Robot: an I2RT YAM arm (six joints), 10 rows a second.
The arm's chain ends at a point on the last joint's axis. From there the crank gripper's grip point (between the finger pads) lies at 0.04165 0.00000 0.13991 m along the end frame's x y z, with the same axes.
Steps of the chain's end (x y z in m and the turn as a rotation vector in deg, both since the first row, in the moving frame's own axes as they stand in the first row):
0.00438, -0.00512, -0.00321, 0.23, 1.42, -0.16
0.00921, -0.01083, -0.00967, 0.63, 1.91, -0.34
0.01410, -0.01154, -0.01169, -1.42, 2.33, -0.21
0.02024, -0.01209, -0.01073, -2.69, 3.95, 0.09
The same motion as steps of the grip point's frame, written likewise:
0.00783, -0.00580, -0.00429, 0.23, 1.42, -0.16
0.01384, -0.01262, -0.01115, 0.63, 1.91, -0.34
0.01976, -0.00826, -0.01354, -1.42, 2.33, -0.21
0.02977, -0.00552, -0.01409, -2.69, 3.95, 0.09

